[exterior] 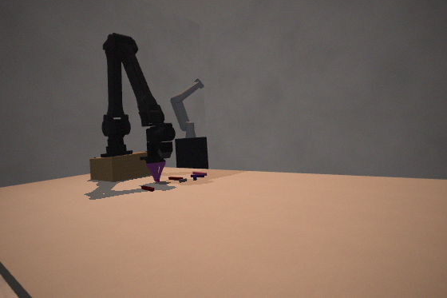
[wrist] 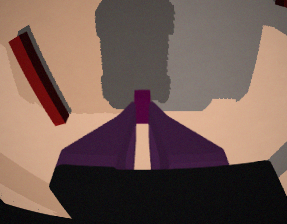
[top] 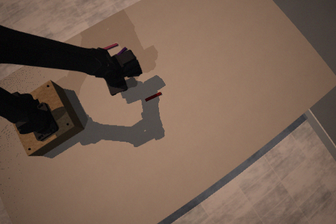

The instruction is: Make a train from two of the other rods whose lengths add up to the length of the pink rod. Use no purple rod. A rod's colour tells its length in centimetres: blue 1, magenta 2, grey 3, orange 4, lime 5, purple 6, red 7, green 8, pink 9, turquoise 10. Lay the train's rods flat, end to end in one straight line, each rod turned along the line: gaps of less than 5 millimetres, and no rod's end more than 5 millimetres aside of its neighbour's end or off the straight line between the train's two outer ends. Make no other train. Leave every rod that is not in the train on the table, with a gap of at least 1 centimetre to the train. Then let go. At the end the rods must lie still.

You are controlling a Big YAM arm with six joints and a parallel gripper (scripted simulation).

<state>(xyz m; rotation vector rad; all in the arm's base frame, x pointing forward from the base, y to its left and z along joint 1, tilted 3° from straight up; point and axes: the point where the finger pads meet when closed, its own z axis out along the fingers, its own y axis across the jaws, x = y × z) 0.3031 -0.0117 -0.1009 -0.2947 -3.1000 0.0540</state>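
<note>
The magenta rod lies 10 mm below my hand. The rest, counted from my hand: grey rod (100 mm ahead, 40 mm to the left, 10 mm below); purple rod (90 mm ahead, 140 mm to the left, 10 mm below); blue rod (120 mm ahead, 90 mm to the left, 10 mm below).
</note>
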